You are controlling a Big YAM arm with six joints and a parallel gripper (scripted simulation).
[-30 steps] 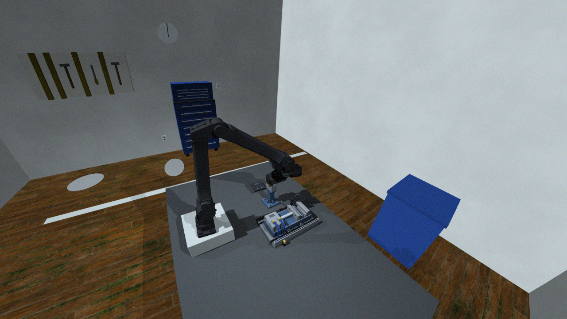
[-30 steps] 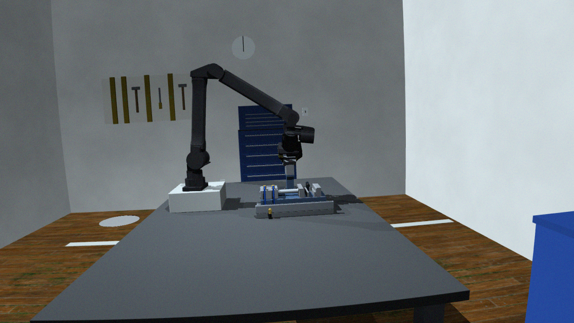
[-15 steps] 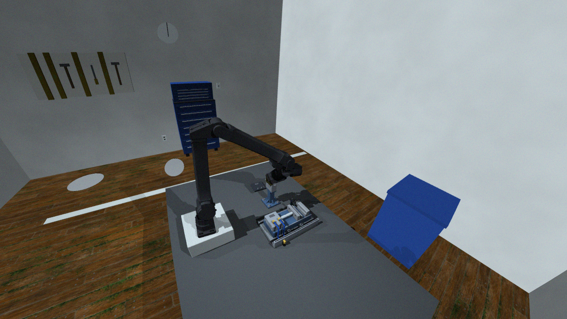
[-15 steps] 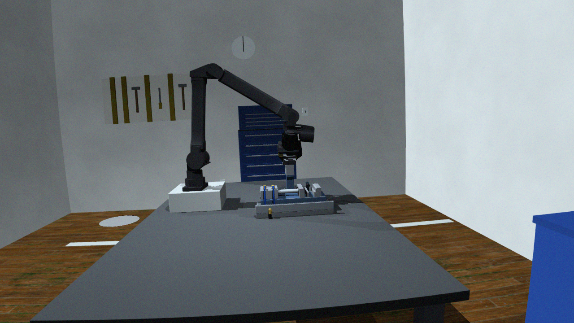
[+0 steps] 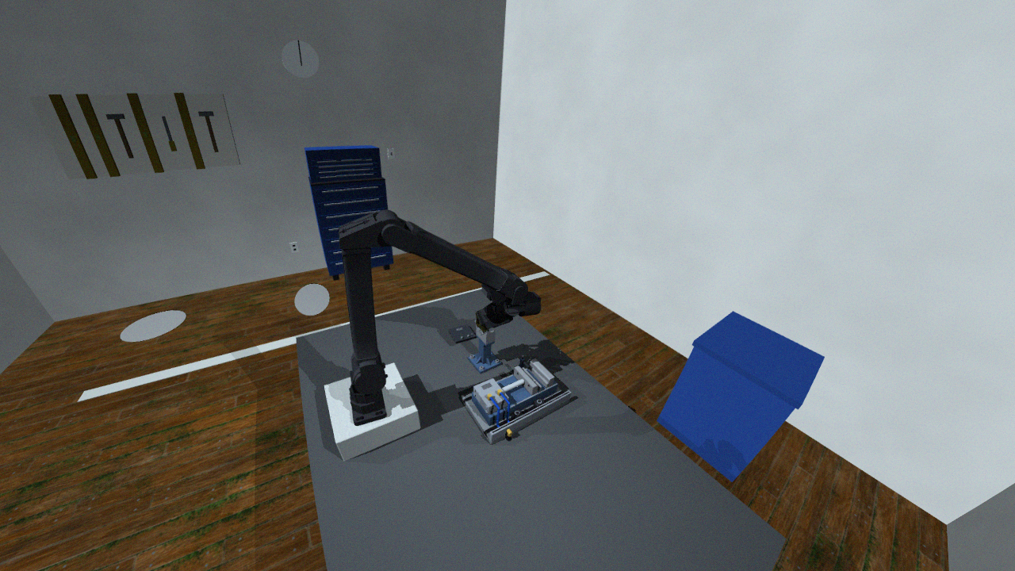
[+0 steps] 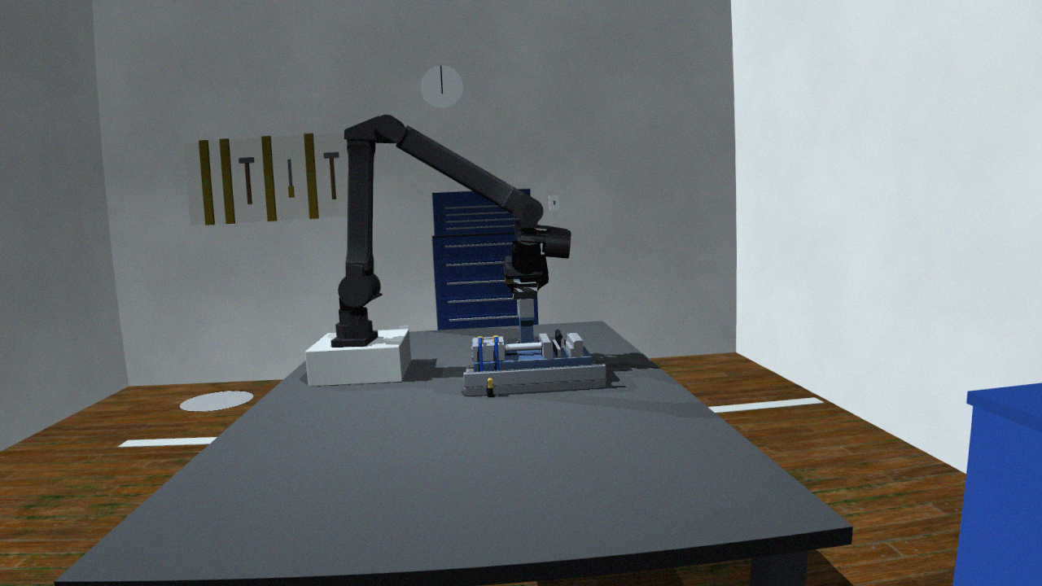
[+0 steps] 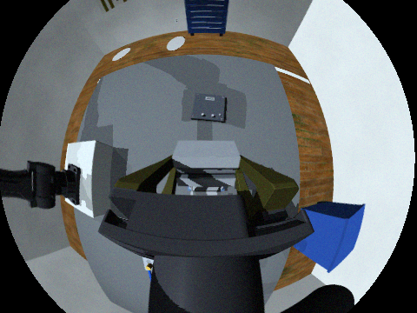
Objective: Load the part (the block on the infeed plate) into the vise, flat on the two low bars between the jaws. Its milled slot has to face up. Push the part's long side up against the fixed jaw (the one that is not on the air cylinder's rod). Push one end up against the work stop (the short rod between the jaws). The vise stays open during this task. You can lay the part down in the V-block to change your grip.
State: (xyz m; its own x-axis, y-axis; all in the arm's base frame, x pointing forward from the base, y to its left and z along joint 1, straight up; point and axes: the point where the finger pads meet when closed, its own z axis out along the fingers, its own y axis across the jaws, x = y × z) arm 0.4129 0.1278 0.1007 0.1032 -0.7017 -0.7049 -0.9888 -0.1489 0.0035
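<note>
Now: hand right at the part. From my hand the other things lie so: air cylinder (80 mm behind, 220 mm to the right, 110 mm below); then vise (20 mm ahead, 210 mm to the right, 140 mm below).
</note>
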